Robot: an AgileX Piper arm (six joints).
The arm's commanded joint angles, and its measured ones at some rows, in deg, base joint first. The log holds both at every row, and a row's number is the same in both.
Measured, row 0: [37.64, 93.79, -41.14, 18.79, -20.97, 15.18]
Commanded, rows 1 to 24: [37.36, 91.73, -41.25, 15.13, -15.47, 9.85]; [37.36, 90.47, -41.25, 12.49, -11.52, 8.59]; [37.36, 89.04, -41.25, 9.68, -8.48, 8.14]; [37.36, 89.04, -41.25, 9.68, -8.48, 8.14]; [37.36, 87.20, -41.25, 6.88, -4.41, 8.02]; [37.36, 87.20, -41.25, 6.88, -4.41, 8.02]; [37.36, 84.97, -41.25, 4.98, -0.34, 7.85]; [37.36, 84.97, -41.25, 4.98, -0.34, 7.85]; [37.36, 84.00, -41.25, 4.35, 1.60, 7.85]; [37.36, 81.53, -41.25, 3.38, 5.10, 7.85]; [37.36, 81.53, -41.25, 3.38, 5.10, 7.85]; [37.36, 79.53, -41.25, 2.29, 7.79, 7.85]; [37.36, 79.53, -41.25, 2.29, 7.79, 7.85]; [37.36, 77.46, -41.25, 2.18, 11.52, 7.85]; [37.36, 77.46, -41.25, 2.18, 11.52, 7.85]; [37.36, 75.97, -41.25, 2.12, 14.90, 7.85]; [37.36, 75.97, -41.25, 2.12, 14.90, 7.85]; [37.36, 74.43, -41.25, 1.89, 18.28, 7.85]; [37.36, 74.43, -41.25, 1.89, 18.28, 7.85]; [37.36, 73.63, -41.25, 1.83, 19.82, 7.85]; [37.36, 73.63, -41.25, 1.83, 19.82, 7.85]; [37.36, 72.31, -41.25, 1.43, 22.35, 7.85]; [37.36, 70.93, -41.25, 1.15, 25.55, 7.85]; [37.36, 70.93, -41.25, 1.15, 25.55, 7.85]
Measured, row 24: [37.64, 72.82, -41.14, 2.06, 21.37, 8.37]
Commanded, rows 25 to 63: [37.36, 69.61, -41.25, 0.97, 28.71, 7.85]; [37.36, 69.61, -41.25, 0.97, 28.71, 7.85]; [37.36, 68.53, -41.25, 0.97, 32.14, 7.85]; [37.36, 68.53, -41.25, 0.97, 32.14, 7.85]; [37.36, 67.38, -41.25, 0.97, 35.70, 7.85]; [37.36, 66.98, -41.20, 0.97, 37.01, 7.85]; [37.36, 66.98, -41.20, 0.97, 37.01, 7.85]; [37.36, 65.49, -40.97, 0.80, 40.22, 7.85]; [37.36, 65.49, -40.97, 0.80, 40.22, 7.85]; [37.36, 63.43, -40.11, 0.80, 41.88, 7.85]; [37.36, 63.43, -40.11, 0.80, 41.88, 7.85]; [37.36, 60.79, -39.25, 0.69, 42.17, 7.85]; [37.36, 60.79, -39.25, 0.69, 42.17, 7.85]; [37.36, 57.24, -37.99, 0.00, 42.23, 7.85]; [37.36, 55.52, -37.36, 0.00, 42.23, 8.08]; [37.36, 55.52, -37.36, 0.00, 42.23, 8.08]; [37.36, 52.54, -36.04, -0.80, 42.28, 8.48]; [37.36, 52.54, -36.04, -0.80, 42.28, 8.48]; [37.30, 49.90, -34.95, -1.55, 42.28, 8.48]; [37.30, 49.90, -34.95, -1.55, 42.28, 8.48]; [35.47, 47.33, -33.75, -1.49, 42.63, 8.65]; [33.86, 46.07, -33.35, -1.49, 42.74, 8.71]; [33.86, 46.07, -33.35, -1.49, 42.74, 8.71]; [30.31, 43.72, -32.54, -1.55, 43.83, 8.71]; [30.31, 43.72, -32.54, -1.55, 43.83, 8.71]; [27.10, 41.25, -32.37, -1.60, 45.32, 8.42]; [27.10, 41.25, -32.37, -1.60, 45.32, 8.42]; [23.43, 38.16, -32.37, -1.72, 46.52, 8.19]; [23.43, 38.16, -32.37, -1.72, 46.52, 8.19]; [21.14, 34.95, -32.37, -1.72, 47.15, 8.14]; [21.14, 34.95, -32.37, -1.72, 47.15, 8.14]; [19.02, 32.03, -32.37, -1.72, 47.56, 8.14]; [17.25, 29.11, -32.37, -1.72, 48.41, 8.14]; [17.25, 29.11, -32.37, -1.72, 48.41, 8.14]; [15.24, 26.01, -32.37, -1.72, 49.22, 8.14]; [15.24, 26.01, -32.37, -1.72, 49.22, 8.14]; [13.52, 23.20, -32.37, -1.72, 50.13, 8.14]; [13.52, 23.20, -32.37, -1.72, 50.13, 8.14]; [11.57, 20.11, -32.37, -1.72, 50.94, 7.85]
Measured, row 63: [13.98, 23.95, -32.60, -1.60, 49.50, 8.42]
